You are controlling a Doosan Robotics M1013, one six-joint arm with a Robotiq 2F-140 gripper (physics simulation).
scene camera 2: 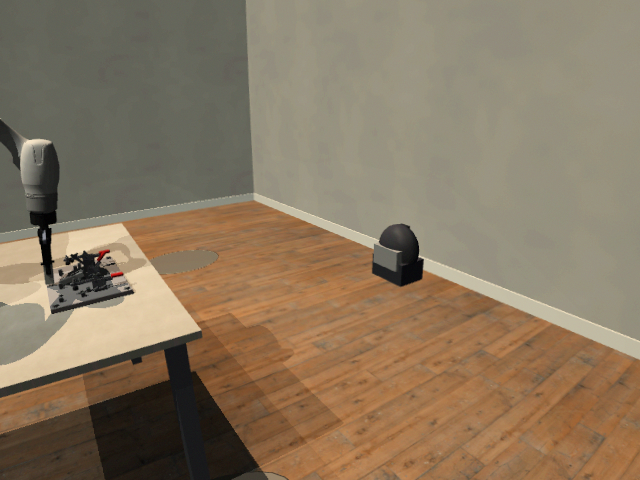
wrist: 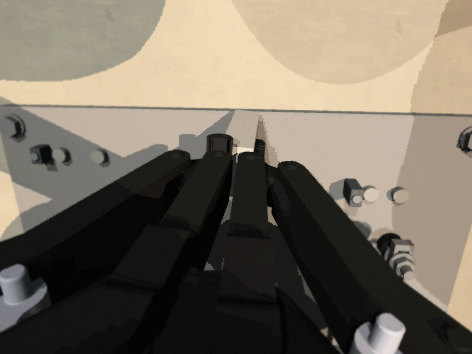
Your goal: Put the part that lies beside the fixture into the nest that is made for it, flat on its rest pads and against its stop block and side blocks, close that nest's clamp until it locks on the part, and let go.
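Places are measured from the arm's base along level axes (x ahead, y right, z down), in millimetres.
Pixels of known places: gripper, fingertip midpoint: (scene camera 2: 49, 283) (wrist: 246, 130).
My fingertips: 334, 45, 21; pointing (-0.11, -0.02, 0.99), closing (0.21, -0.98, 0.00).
Note:
Behind a point stands the place of what it marks, as x, y, z.
The grey fixture plate (scene camera 2: 106, 295) @(453, 249, 29) (wrist: 327, 137) @(346, -9, 29) lies on the table (scene camera 2: 129, 330) @(438, 472, 44), with dark clamp linkages and two red clamp handles (scene camera 2: 103, 253) @(507, 90, -47) (scene camera 2: 116, 274) @(507, 200, -7) on it. My gripper (scene camera 2: 48, 270) (wrist: 246, 130) @(334, 45, 21) is shut with nothing between its fingers. It points straight down at the plate's far left corner, with its tips close to the plate near the edge. In the wrist view, small dark blocks (wrist: 41, 154) @(335, 194, 18) (wrist: 351, 191) @(378, -19, 7) with round pads (wrist: 100, 156) @(342, 152, 23) (wrist: 399, 195) @(390, -54, 23) beside them sit left and right of the fingers. I cannot make out the part in either view.
The table's right edge and dark leg (scene camera 2: 183, 413) are near the fixture. A dark domed device (scene camera 2: 397, 255) with a grey panel stands on the wooden floor by the right wall. A hex-nut stud (wrist: 398, 253) @(408, -40, -20) rises from the plate at the right of the fingers.

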